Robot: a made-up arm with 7 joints.
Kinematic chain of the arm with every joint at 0, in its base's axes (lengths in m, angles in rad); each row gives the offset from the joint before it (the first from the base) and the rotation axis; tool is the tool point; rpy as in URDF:
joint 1: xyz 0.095 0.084 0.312 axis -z
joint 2: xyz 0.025 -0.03 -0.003 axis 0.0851 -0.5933 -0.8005
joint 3: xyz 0.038 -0.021 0 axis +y
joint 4: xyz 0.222 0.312 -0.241 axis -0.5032 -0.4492 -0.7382
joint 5: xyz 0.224 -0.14 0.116 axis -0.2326 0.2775 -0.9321
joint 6: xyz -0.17 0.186 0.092 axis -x
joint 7: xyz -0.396 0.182 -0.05 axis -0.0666 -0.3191 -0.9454
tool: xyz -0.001 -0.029 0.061 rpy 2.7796 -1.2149 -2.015
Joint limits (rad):
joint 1: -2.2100..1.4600
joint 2: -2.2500..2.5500
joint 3: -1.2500..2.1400
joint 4: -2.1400..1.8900
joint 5: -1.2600..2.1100
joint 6: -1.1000..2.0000
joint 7: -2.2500..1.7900
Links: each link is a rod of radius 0.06 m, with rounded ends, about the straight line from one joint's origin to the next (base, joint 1, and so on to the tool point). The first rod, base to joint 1, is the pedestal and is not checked.
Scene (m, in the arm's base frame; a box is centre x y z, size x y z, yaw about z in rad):
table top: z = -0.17
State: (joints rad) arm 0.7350 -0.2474 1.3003 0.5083 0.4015 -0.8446 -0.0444
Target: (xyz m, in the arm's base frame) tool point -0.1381 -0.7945 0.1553
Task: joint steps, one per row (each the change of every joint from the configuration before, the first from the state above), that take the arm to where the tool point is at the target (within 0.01 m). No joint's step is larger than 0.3 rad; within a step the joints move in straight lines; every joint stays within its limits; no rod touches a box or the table.
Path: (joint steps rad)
1: 0.1812 0.2799 -0.0645 0.1406 0.1320 -0.0346 0.0930
2: 0.1813 0.2799 -0.0645 0.1407 0.1320 -0.0347 0.0930
3: 0.1813 0.2799 -0.0645 0.1406 0.1320 -0.0346 0.0929
4: 0.1812 0.2798 -0.0645 0.1407 0.1320 -0.0346 0.0930
5: 0.0000 -0.0149 -0.0266 0.0980 0.2584 0.1115 -0.1614
6: 0.0000 -0.0149 -0.0267 0.0980 0.2584 0.1116 -0.1615
7: 0.0000 -0.0149 -0.0267 0.0980 0.2584 0.1115 -0.1615

